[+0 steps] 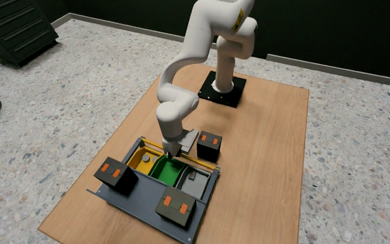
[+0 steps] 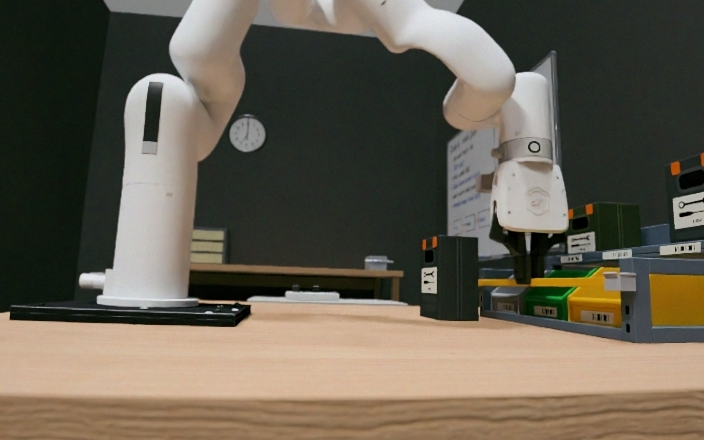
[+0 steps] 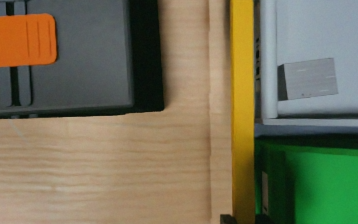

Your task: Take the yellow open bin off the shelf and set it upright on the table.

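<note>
Right now my hand is 110 mm short of the green bin, 30 mm above it and 10 mm to the left of it. Also, from my hand: dark box 120 mm to the left, 70 mm behind, 10 mm below; then thin yellow strip 20 mm below; then grey shelf 130 mm ahead, 10 mm to the right, 10 mm below.
</note>
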